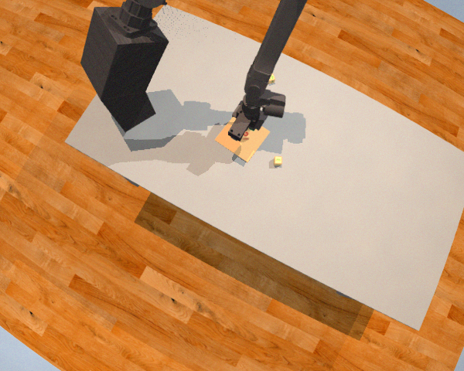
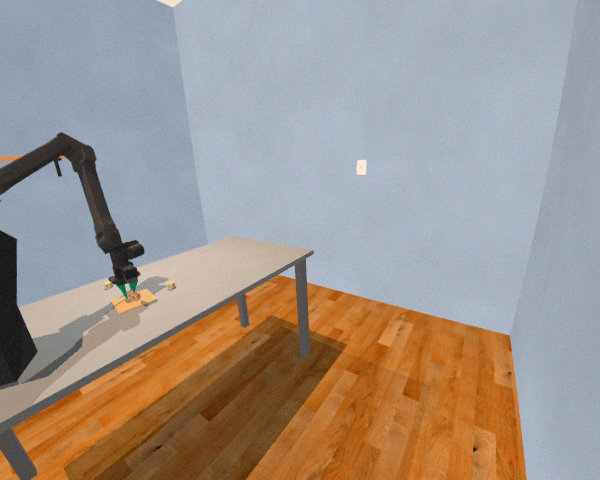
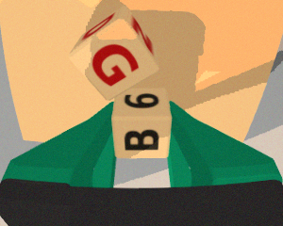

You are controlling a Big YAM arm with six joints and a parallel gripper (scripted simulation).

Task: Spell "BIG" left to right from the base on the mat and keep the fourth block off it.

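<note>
Right now my hand is 4 cm to the left of the mat, 1 cm short of it and 1 cm above it. The rest, counted from my hand: block (20 cm to the left, 7 cm behind).
</note>
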